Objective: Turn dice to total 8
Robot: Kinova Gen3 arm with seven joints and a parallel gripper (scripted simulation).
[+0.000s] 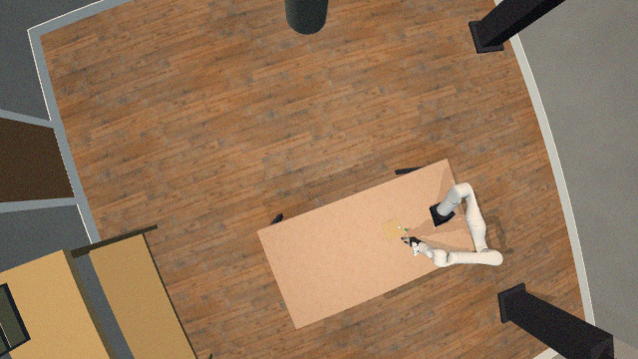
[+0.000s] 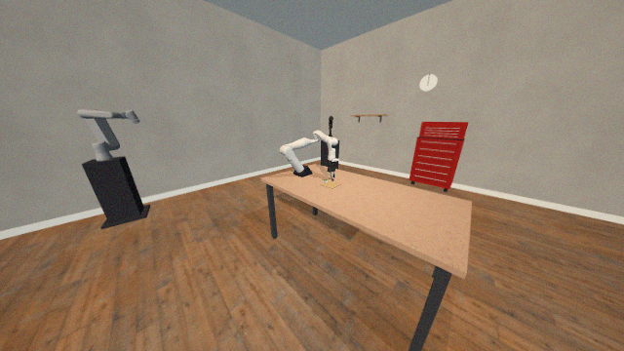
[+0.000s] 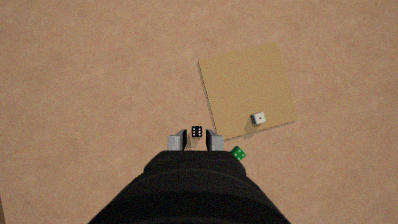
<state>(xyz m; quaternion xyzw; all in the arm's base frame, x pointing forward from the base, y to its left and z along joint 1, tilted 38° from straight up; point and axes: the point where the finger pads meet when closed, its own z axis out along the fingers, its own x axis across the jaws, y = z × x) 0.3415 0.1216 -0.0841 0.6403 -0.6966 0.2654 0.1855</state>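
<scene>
The black die lies 40 mm below my hand and 10 mm ahead of it. From my hand the other things lie so: green die: 60 mm to the right, 40 mm below, 40 mm behind; tan mat: 90 mm to the right, 70 mm ahead, 40 mm below; white die: 100 mm to the right, 30 mm below, 20 mm ahead.
</scene>
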